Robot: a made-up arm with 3 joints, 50 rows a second.
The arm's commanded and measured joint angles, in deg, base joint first. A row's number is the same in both.
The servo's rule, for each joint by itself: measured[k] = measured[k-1] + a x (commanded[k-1-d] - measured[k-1]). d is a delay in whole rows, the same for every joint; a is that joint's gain. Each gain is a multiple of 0.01, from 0.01 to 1. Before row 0 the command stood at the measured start. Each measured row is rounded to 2 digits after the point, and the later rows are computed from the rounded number. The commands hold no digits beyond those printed.
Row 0, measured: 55.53, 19.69, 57.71
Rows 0 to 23, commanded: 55.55, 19.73, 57.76; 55.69, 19.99, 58.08; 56.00, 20.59, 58.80; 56.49, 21.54, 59.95; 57.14, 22.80, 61.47; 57.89, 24.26, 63.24; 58.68, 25.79, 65.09; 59.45, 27.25, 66.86; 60.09, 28.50, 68.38; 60.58, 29.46, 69.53; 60.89, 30.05, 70.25; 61.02, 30.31, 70.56; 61.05, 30.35, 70.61; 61.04, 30.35, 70.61; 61.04, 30.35, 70.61; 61.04, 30.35, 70.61; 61.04, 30.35, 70.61; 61.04, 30.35, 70.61; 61.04, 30.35, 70.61; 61.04, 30.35, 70.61; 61.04, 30.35, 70.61; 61.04, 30.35, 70.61; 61.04, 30.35, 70.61; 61.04, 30.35, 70.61
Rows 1 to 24, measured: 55.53, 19.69, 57.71; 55.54, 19.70, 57.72; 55.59, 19.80, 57.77; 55.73, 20.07, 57.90; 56.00, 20.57, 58.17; 56.40, 21.33, 58.60; 56.92, 22.33, 59.20; 57.54, 23.51, 59.97; 58.21, 24.78, 60.87; 58.87, 26.04, 61.85; 59.47, 27.20, 62.85; 59.97, 28.17, 63.81; 60.34, 28.90, 64.69; 60.59, 29.39, 65.46; 60.75, 29.72, 66.13; 60.85, 29.93, 66.71; 60.92, 30.07, 67.22; 60.96, 30.17, 67.66; 60.99, 30.23, 68.04; 61.01, 30.27, 68.37; 61.02, 30.30, 68.66; 61.03, 30.32, 68.91; 61.03, 30.33, 69.13; 61.03, 30.34, 69.32
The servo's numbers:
d 1
a 0.35 0.34 0.13

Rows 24 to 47, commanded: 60.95, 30.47, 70.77; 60.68, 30.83, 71.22; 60.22, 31.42, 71.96; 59.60, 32.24, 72.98; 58.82, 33.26, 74.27; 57.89, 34.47, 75.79; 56.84, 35.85, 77.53; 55.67, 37.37, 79.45; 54.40, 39.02, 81.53; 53.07, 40.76, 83.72; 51.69, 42.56, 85.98; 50.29, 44.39, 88.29; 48.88, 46.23, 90.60; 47.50, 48.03, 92.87; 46.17, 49.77, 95.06; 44.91, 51.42, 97.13; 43.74, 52.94, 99.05; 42.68, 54.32, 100.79; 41.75, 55.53, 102.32; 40.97, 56.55, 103.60; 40.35, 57.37, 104.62; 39.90, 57.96, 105.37; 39.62, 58.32, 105.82; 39.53, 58.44, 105.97
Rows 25 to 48, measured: 61.03, 30.34, 69.49; 61.00, 30.38, 69.66; 60.89, 30.53, 69.86; 60.66, 30.83, 70.13; 60.29, 31.31, 70.50; 59.78, 31.97, 70.99; 59.12, 32.82, 71.61; 58.32, 33.85, 72.38; 57.39, 35.05, 73.30; 56.34, 36.40, 74.37; 55.20, 37.88, 75.59; 53.97, 39.47, 76.94; 52.68, 41.14, 78.42; 51.35, 42.87, 80.00; 50.00, 44.62, 81.67; 48.66, 46.37, 83.41; 47.35, 48.09, 85.19; 46.09, 49.74, 86.99; 44.90, 51.30, 88.78; 43.80, 52.74, 90.54; 42.81, 54.04, 92.24; 41.95, 55.17, 93.85; 41.23, 56.12, 95.35; 40.67, 56.87, 96.71
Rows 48 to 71, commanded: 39.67, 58.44, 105.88; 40.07, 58.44, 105.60; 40.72, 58.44, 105.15; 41.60, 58.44, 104.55; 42.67, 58.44, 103.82; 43.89, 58.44, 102.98; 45.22, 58.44, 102.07; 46.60, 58.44, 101.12; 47.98, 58.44, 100.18; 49.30, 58.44, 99.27; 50.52, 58.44, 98.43; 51.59, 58.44, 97.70; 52.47, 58.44, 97.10; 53.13, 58.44, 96.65; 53.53, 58.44, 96.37; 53.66, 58.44, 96.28; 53.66, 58.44, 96.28; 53.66, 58.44, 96.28; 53.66, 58.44, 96.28; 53.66, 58.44, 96.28; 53.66, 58.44, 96.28; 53.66, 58.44, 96.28; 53.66, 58.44, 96.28; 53.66, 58.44, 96.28
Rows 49 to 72, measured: 40.27, 57.40, 97.91; 40.06, 57.75, 98.95; 40.06, 57.98, 99.81; 40.29, 58.14, 100.50; 40.75, 58.24, 101.03; 41.42, 58.31, 101.39; 42.28, 58.35, 101.60; 43.31, 58.38, 101.66; 44.46, 58.40, 101.59; 45.69, 58.41, 101.41; 46.95, 58.42, 101.13; 48.20, 58.43, 100.78; 49.39, 58.43, 100.38; 50.47, 58.43, 99.95; 51.40, 58.43, 99.52; 52.15, 58.43, 99.11; 52.68, 58.43, 98.74; 53.02, 58.43, 98.42; 53.24, 58.43, 98.14; 53.39, 58.43, 97.90; 53.48, 58.43, 97.69; 53.54, 58.43, 97.51; 53.58, 58.43, 97.35; 53.61, 58.43, 97.21
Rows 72 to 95, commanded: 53.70, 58.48, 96.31; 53.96, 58.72, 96.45; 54.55, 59.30, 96.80; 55.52, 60.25, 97.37; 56.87, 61.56, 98.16; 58.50, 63.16, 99.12; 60.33, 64.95, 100.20; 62.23, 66.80, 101.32; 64.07, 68.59, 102.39; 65.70, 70.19, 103.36; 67.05, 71.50, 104.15; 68.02, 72.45, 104.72; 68.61, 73.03, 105.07; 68.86, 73.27, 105.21; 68.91, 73.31, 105.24; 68.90, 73.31, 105.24; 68.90, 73.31, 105.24; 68.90, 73.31, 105.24; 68.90, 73.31, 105.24; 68.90, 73.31, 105.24; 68.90, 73.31, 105.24; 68.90, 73.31, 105.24; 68.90, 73.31, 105.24; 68.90, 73.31, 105.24
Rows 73 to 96, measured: 53.63, 58.43, 97.09; 53.65, 58.45, 96.99; 53.76, 58.54, 96.92; 54.04, 58.80, 96.90; 54.56, 59.29, 96.96; 55.37, 60.06, 97.12; 56.47, 61.11, 97.38; 57.82, 62.42, 97.75; 59.36, 63.91, 98.21; 61.01, 65.50, 98.75; 62.65, 67.09, 99.35; 64.19, 68.59, 99.97; 65.53, 69.90, 100.59; 66.61, 70.96, 101.17; 67.40, 71.75, 101.70; 67.93, 72.28, 102.16; 68.27, 72.63, 102.56; 68.49, 72.86, 102.91; 68.63, 73.01, 103.21; 68.72, 73.11, 103.47; 68.78, 73.18, 103.70; 68.82, 73.22, 103.90; 68.85, 73.25, 104.07; 68.87, 73.27, 104.22
